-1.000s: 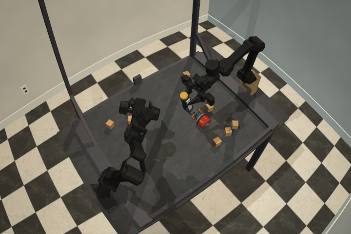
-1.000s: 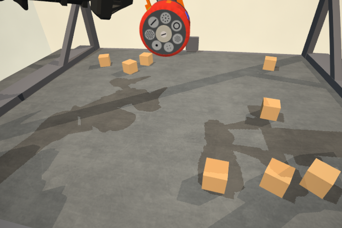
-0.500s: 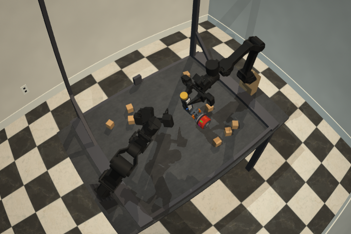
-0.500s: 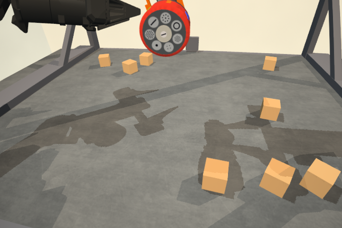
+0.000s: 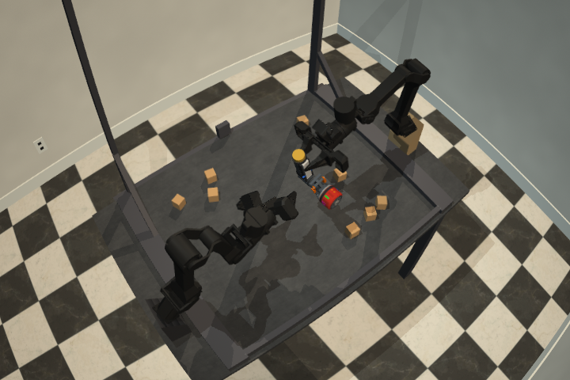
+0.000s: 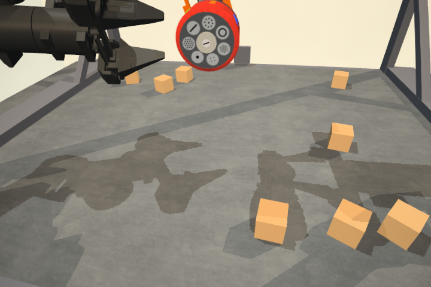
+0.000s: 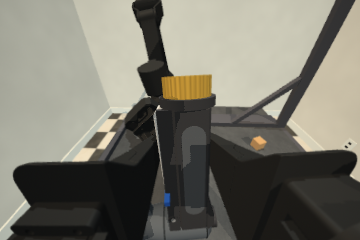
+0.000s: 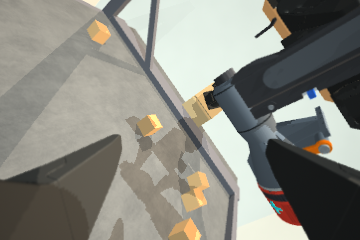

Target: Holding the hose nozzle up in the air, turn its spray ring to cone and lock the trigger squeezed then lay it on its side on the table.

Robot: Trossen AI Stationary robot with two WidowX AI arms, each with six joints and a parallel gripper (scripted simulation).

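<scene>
The red spray ring is 10 cm ahead of my right hand, 11 cm to the left of it and 2 cm above it.
</scene>
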